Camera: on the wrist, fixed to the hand. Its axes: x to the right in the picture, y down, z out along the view.
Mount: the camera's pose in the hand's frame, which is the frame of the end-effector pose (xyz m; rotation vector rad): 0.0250 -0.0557 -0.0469 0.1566 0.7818 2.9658
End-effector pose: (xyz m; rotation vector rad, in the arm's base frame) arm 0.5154 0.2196 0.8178 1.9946 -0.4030 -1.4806
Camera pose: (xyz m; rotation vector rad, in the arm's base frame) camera 0.5612 0.2616 0.7723 0.0890 -1.6170 1.1275
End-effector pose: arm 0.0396 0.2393 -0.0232 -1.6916 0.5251 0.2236
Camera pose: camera 0.0804 0.1944 0.0242 -0.6003 -2.6266 -1.2157
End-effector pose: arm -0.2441 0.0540 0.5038 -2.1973 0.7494 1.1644
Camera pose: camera -0.1681 0.0557 0.5161 -0.3566 -2.2057 -0.1323
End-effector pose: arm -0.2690 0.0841 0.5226 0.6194 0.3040 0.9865
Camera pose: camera -0.2416 0.0993 0.4523 -0.1770 0.1049 -2.1532
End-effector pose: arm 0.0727 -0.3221 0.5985 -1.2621 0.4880 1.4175
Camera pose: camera 0.1464 -0.3341 0.5800 -0.1313 -1.6227 -0.9615
